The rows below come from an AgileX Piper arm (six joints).
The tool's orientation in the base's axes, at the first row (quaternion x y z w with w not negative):
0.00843 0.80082 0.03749 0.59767
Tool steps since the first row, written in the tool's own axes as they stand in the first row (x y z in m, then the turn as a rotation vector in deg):
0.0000 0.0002 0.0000 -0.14 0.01 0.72
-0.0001 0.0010 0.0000 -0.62 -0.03 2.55
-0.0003 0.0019 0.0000 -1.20 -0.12 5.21
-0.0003 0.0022 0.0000 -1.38 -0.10 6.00
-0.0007 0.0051 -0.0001 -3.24 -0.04 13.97
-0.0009 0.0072 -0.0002 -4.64 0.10 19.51
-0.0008 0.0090 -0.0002 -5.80 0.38 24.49
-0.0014 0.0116 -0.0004 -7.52 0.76 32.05
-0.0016 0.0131 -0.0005 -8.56 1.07 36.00
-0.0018 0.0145 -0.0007 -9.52 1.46 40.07
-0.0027 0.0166 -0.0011 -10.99 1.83 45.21
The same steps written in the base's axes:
0.0000 0.0002 0.0000 0.73 0.04 -0.07
0.0000 0.0010 0.0002 2.62 0.06 -0.13
0.0000 0.0019 0.0004 5.34 0.07 -0.33
0.0000 0.0022 0.0004 6.14 0.12 -0.38
-0.0001 0.0050 0.0011 14.31 0.47 -0.85
-0.0002 0.0071 0.0014 20.01 0.80 -1.07
-0.0002 0.0089 0.0015 25.10 1.26 -1.35
-0.0003 0.0115 0.0023 32.82 1.92 -1.82
-0.0004 0.0129 0.0026 36.89 2.37 -1.92
-0.0006 0.0143 0.0029 41.05 2.90 -2.12
-0.0008 0.0163 0.0041 46.39 3.44 -2.14

